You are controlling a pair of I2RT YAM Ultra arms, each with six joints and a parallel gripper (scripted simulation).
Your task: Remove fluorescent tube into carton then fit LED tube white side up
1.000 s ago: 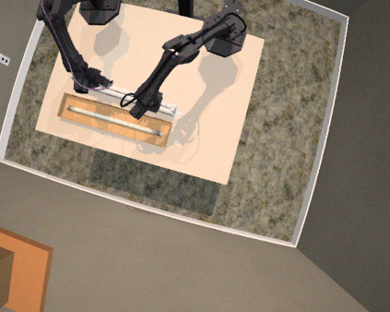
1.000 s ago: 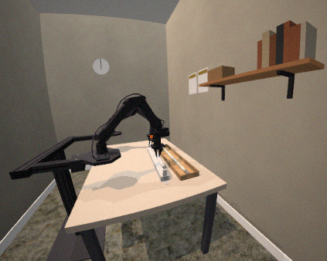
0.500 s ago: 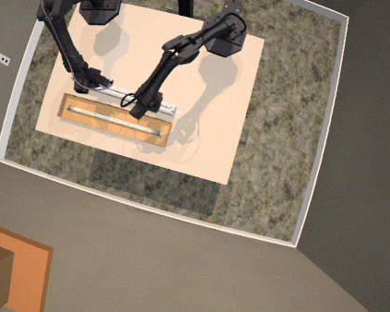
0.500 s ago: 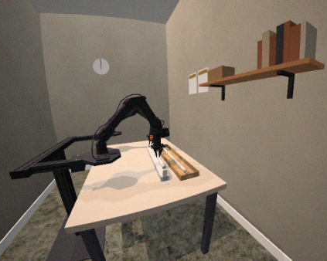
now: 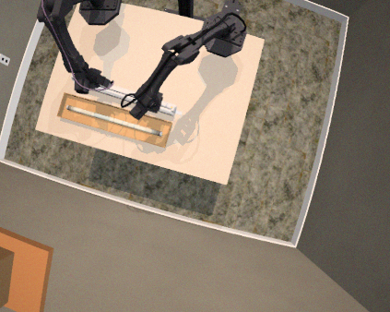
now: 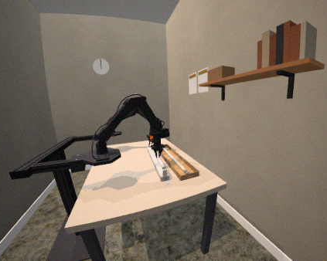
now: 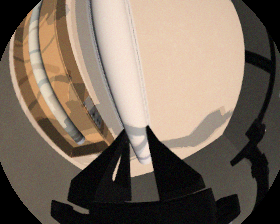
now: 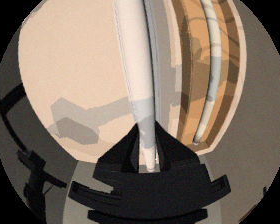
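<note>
Now: right hand 1 cm short of the LED tube, 12 cm to the right of it and 1 cm above it. The rest, counted from my right hand: carton (16 cm ahead, 10 cm to the left, 8 cm below); light fixture (1 cm ahead, 12 cm to the left, 5 cm below); old fluorescent tube (16 cm ahead, 10 cm to the left, 8 cm below).
</note>
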